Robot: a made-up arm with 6 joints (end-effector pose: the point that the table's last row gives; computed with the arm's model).
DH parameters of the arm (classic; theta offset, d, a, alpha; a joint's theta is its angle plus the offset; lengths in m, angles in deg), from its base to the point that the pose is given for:
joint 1: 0 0.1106 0 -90
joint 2: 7.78 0 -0.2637 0
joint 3: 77.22 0 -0.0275 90
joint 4: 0 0.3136 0 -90
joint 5: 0 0 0.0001 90
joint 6: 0 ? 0 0
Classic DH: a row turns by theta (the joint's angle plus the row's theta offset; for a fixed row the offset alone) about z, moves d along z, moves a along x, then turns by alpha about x.
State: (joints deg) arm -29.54 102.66 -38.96 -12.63 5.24 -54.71
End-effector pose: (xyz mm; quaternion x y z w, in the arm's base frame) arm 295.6 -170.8 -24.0 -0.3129 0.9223 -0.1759 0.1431
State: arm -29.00 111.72 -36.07 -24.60 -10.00 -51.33
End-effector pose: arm 291.3 -149.7 -71.7 -0.3913 0.8862 -0.1729 0.1780
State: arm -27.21 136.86 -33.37 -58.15 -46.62 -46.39
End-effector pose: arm 249.7 -29.5 -156.0 -0.5624 0.7427 0.0090 0.3633
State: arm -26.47 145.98 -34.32 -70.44 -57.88 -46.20
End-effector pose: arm 220.7 17.2 -165.4 -0.5832 0.6747 0.1110 0.4386
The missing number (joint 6, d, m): 0.1426
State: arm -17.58 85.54 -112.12 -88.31 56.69 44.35
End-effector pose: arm 284.8 -215.2 599.5 0.3025 0.5246 -0.5885 0.5357
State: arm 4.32 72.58 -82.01 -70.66 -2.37 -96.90
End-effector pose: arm 388.7 34.8 512.7 -0.6067 0.0276 -0.7841 0.1276
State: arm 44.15 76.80 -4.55 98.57 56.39 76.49
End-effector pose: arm 39.1 201.7 28.7 -0.7350 -0.4370 -0.0751 0.5130
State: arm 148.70 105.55 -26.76 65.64 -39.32 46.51
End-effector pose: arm -200.8 218.3 -36.3 -0.2452 0.8802 0.4024 0.0558
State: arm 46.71 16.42 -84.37 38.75 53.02 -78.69
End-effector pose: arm -96.3 1.8 582.4 -0.5282 0.1574 0.0905 0.8295
